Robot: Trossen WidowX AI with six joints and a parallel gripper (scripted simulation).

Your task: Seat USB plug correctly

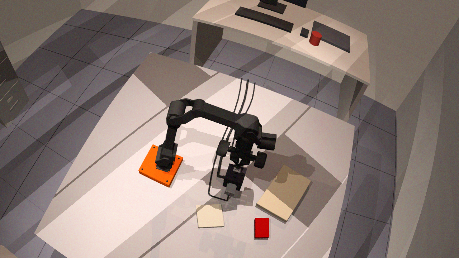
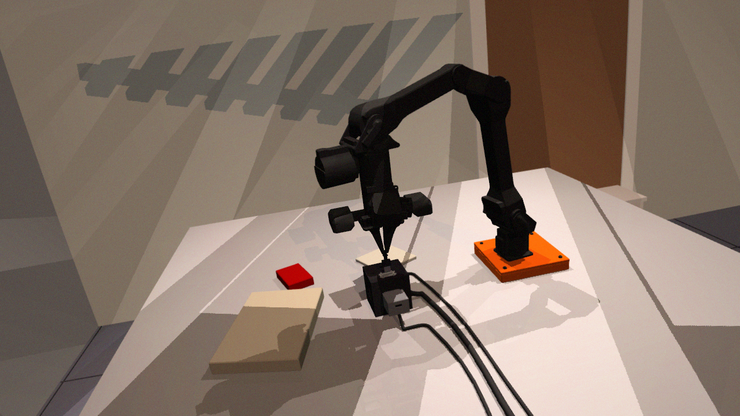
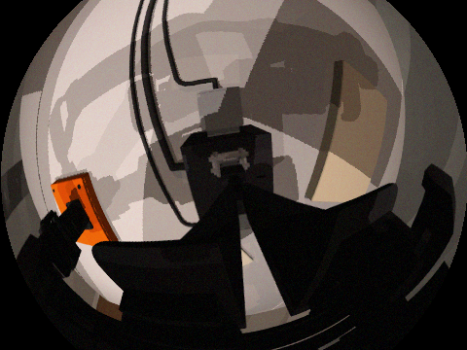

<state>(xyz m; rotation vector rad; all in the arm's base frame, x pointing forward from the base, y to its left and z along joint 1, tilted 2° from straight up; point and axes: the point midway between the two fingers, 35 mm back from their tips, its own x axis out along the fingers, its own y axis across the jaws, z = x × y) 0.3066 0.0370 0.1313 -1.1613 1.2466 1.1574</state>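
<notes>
Right now the USB plug is 2 cm below my gripper tip. The rest, counted from my gripper tip: tan board: 23 cm ahead, 2 cm to the right, 11 cm below; then USB socket: 5 cm below; then white pad: 6 cm behind, 21 cm to the right, 12 cm below.
</notes>
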